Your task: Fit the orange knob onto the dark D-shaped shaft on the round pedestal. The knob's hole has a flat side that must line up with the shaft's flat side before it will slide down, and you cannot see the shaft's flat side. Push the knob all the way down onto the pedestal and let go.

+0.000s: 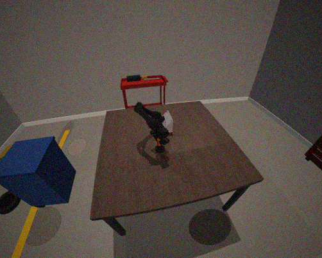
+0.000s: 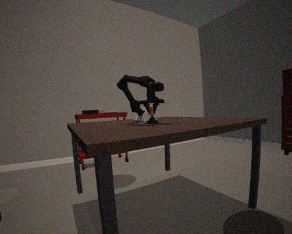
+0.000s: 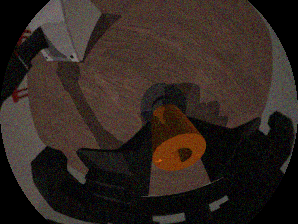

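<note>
Right now the round dark pedestal is 4 cm below my gripper tip. Also, from my gripper tip: orange knob 2 cm above.
</note>
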